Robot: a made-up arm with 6 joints. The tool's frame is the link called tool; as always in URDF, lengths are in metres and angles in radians. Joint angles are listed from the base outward.
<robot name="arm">
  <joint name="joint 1" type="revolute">
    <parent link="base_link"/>
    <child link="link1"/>
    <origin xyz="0 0 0.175" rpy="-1.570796 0 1.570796"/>
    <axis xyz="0 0 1"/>
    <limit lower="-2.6" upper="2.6"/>
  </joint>
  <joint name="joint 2" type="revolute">
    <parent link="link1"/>
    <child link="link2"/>
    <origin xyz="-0.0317 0.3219 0.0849" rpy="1.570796 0 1.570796"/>
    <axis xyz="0 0 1"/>
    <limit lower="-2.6" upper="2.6"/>
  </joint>
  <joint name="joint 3" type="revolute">
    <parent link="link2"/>
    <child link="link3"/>
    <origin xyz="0.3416 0.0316 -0.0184" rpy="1.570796 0 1.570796"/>
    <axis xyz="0 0 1"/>
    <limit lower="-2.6" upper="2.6"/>
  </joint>
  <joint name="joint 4" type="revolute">
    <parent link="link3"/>
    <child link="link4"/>
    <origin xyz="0.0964 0.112 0.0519" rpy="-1.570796 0 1.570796"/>
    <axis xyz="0 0 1"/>
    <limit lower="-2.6" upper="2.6"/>
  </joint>
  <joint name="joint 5" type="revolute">
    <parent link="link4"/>
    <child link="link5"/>
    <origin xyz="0.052 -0.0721 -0.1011" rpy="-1.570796 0 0"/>
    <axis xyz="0 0 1"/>
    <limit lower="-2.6" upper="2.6"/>
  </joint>
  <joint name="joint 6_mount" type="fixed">
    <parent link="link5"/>
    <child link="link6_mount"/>
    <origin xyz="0.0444 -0.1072 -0.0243" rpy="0 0 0"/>
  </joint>
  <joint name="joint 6" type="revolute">
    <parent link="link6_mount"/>
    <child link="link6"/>
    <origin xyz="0.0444 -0.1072 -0.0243" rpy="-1.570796 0 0"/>
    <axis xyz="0 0 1"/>
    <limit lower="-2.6" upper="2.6"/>
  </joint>
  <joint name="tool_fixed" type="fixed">
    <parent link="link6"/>
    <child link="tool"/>
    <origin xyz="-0.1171 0.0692 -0.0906" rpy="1.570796 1.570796 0"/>
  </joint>
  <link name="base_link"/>
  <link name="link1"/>
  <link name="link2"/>
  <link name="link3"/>
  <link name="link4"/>
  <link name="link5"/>
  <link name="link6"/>
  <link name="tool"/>
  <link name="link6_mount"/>
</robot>
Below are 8 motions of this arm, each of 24 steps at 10 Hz.
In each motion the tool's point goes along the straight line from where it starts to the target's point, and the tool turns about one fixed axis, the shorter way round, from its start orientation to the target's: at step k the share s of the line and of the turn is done. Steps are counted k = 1, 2, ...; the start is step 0. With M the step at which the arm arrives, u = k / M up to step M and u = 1 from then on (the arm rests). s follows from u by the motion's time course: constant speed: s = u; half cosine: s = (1 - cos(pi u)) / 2; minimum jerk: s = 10 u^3 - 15 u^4 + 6 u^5.
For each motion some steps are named. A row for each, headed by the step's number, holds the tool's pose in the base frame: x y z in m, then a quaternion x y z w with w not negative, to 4 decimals.
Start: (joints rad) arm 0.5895 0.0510 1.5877 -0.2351 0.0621 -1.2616
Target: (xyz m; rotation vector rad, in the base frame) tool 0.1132 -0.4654 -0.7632 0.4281 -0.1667 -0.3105
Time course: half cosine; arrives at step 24
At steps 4, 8, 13, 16, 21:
4: 0.0861 -0.6770 -0.5957 0.1507 -0.4607 -0.4762 0.7337
8: 0.0915 -0.6355 -0.6286 0.1670 -0.3943 -0.4216 0.7993
13: 0.1006 -0.5640 -0.6852 0.1904 -0.2693 -0.3162 0.8895
16: 0.1060 -0.5221 -0.7183 0.2009 -0.1913 -0.2489 0.9279
21: 0.1121 -0.4740 -0.7564 0.2100 -0.0991 -0.1681 0.9580

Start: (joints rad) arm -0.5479 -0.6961 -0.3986 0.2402 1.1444 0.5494
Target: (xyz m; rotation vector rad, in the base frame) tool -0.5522 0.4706 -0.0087 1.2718 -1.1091 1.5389
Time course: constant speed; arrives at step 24
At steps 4, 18, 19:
4: -0.0769 0.6727 -0.2764 -0.0206 -0.5961 0.4887 0.6367
18: -0.4096 0.5312 -0.0890 0.3597 -0.5090 0.5986 0.5032
19: -0.4334 0.5211 -0.0756 0.3852 -0.4989 0.6024 0.4898

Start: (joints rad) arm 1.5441 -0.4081 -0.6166 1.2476 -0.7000 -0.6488
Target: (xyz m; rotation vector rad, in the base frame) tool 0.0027 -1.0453 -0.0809 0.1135 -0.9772 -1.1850
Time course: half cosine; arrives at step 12
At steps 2, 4, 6, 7, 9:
2: -0.0019 -0.9222 -0.0857 0.0407 0.0983 -0.1697 0.9797
4: -0.0010 -0.9463 -0.0848 0.0447 -0.0127 -0.2550 0.9658
6: 0.0002 -0.9793 -0.0835 0.0487 -0.1635 -0.3632 0.9160
7: 0.0009 -0.9964 -0.0828 0.0501 -0.2396 -0.4141 0.8767
9: 0.0020 -1.0260 -0.0817 0.0513 -0.3653 -0.4923 0.7884

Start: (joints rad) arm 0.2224 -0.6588 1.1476 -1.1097 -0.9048 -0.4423
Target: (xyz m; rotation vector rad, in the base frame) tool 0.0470 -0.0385 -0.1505 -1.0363 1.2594 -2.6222
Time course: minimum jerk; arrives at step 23
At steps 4, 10, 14, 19, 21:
4: -0.0284 -0.2667 -0.4726 -0.2196 -0.3283 -0.8003 0.4512
10: -0.0018 -0.1861 -0.3588 -0.2872 -0.0676 -0.8979 0.3266
14: 0.0232 -0.1104 -0.2520 -0.3252 0.1834 -0.9100 0.1803
19: 0.0439 -0.0480 -0.1639 -0.3356 0.3796 -0.8608 0.0474
21: 0.0465 -0.0399 -0.1524 -0.3355 0.4037 -0.8506 0.0298

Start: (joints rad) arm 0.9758 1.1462 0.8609 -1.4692 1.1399 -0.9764
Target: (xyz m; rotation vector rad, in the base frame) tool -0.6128 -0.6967 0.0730 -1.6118 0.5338 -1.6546
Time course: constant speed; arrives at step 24
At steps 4, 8, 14, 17, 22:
4: -0.8361 -0.4358 -0.0476 -0.3243 0.6540 -0.5969 0.3330
8: -0.7914 -0.4880 -0.0235 -0.3967 0.5768 -0.6223 0.3504
14: -0.7244 -0.5663 0.0127 -0.4959 0.4482 -0.6462 0.3684
17: -0.6909 -0.6054 0.0308 -0.5406 0.3791 -0.6515 0.3736
22: -0.6351 -0.6706 0.0609 -0.6067 0.2584 -0.6506 0.3767

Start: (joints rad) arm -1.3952 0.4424 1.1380 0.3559 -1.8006 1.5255
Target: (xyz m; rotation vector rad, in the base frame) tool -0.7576 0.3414 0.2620 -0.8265 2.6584 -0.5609
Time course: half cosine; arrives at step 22
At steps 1, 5, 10, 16, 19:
1: -0.5159 0.6675 0.1886 -0.0581 0.9944 -0.0326 0.0815
5: -0.5443 0.6291 0.1972 -0.0858 0.9909 -0.0522 0.0901
10: -0.6188 0.5286 0.2199 -0.1578 0.9757 -0.1031 0.1121
16: -0.7157 0.3980 0.2493 -0.2492 0.9436 -0.1679 0.1392
19: -0.7466 0.3562 0.2587 -0.2777 0.9305 -0.1881 0.1474

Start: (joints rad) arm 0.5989 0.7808 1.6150 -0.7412 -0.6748 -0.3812
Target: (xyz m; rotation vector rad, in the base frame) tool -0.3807 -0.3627 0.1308 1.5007 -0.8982 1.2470
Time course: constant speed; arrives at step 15
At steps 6, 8, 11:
6: -0.4768 -0.3694 -0.0775 0.6981 -0.1324 0.7005 0.0663
8: -0.4554 -0.3679 -0.0312 0.6956 -0.1902 0.6734 0.1631
11: -0.4234 -0.3657 0.0382 0.6742 -0.2719 0.6158 0.3039

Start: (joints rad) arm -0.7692 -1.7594 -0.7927 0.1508 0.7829 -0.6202
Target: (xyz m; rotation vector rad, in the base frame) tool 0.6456 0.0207 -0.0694 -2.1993 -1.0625 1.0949
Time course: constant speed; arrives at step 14
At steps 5, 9, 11, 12, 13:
5: 0.5916 0.3704 -0.0537 -0.3863 -0.5570 0.4843 0.5532
9: 0.6156 0.2150 -0.0607 -0.5939 -0.5005 0.4641 0.4260
11: 0.6276 0.1373 -0.0642 -0.6844 -0.4602 0.4428 0.3517
12: 0.6336 0.0984 -0.0659 -0.7257 -0.4372 0.4296 0.3125
13: 0.6396 0.0596 -0.0677 -0.7641 -0.4126 0.4146 0.2719

